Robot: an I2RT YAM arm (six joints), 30 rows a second.
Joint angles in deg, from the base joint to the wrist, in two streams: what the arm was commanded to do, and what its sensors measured. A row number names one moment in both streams.
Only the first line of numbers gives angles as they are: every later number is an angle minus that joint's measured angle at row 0.
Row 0, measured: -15.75 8.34 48.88 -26.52 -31.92 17.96
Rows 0 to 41, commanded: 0.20 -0.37 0.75 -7.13 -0.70 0.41; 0.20 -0.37 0.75 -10.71 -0.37 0.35; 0.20 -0.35 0.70 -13.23 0.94 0.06; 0.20 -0.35 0.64 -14.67 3.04 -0.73; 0.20 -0.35 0.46 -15.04 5.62 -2.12; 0.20 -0.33 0.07 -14.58 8.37 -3.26; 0.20 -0.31 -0.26 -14.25 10.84 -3.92; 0.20 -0.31 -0.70 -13.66 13.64 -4.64; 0.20 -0.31 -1.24 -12.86 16.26 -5.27; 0.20 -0.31 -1.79 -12.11 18.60 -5.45; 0.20 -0.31 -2.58 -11.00 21.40 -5.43; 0.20 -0.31 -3.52 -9.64 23.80 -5.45; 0.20 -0.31 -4.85 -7.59 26.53 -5.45; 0.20 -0.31 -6.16 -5.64 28.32 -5.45; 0.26 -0.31 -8.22 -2.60 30.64 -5.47; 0.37 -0.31 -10.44 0.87 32.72 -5.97; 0.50 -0.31 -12.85 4.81 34.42 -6.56; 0.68 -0.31 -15.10 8.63 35.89 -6.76; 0.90 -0.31 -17.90 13.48 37.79 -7.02; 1.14 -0.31 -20.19 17.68 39.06 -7.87; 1.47 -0.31 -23.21 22.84 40.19 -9.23; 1.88 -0.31 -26.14 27.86 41.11 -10.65; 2.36 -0.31 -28.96 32.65 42.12 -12.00; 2.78 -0.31 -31.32 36.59 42.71 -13.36; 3.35 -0.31 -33.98 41.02 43.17 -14.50; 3.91 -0.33 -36.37 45.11 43.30 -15.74; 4.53 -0.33 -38.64 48.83 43.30 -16.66; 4.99 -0.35 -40.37 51.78 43.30 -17.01; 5.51 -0.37 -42.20 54.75 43.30 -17.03; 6.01 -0.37 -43.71 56.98 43.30 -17.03; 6.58 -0.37 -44.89 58.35 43.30 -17.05; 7.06 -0.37 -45.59 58.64 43.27 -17.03; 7.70 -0.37 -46.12 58.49 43.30 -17.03; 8.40 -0.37 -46.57 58.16 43.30 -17.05; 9.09 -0.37 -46.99 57.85 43.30 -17.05; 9.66 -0.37 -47.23 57.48 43.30 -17.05; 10.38 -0.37 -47.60 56.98 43.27 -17.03; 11.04 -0.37 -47.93 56.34 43.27 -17.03; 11.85 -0.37 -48.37 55.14 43.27 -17.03; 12.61 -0.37 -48.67 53.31 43.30 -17.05; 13.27 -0.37 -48.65 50.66 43.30 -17.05; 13.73 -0.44 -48.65 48.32 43.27 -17.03
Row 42, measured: 12.24 0.11 -47.97 51.08 42.58 -16.51
